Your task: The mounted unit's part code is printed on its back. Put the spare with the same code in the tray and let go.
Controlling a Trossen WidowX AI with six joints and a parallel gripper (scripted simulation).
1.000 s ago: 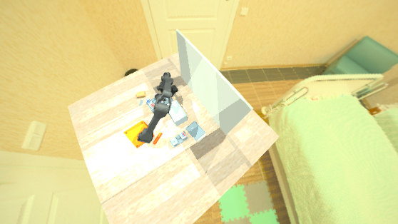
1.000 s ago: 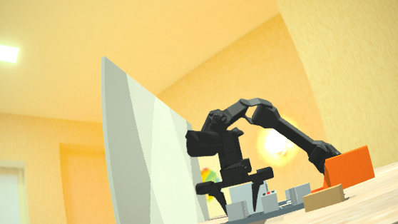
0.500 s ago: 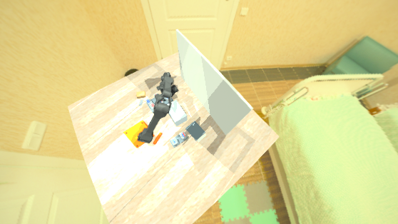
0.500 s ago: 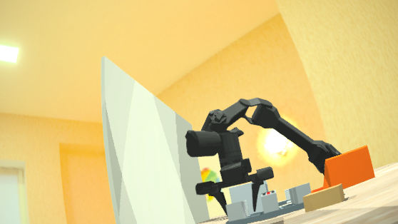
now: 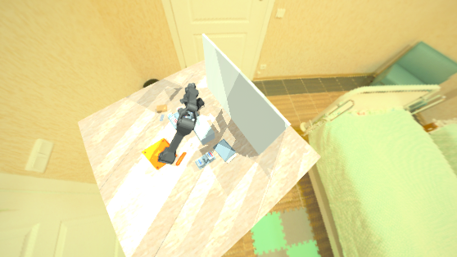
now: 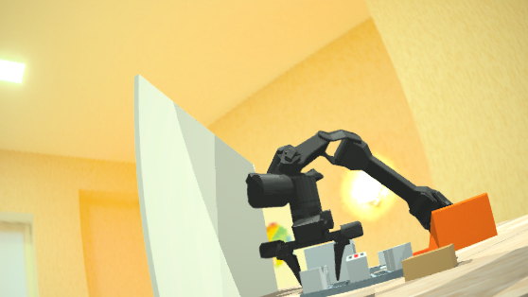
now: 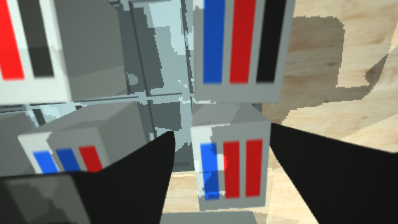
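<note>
The striped spare is 34 cm to the right of my gripper tip, 10 cm behind it and 2 cm above it. Also, from my gripper tip: tan block (19 cm to the left, 16 cm behind); grey mounted unit (16 cm to the right, 3 cm behind, 3 cm above).
</note>
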